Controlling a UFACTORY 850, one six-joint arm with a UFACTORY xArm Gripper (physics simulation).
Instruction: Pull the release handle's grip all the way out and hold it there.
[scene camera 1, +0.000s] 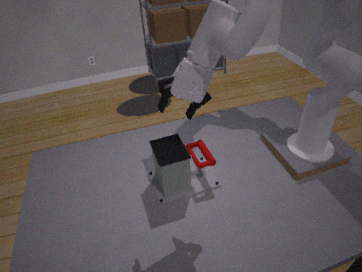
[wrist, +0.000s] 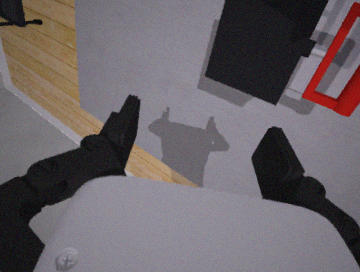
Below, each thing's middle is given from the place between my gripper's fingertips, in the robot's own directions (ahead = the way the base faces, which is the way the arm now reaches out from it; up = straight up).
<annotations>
Now: the pale base plate (scene camera 1: 203, 179) 330 mm below my hand, 40 mm to the right of it and 30 mm behind it.
</annotations>
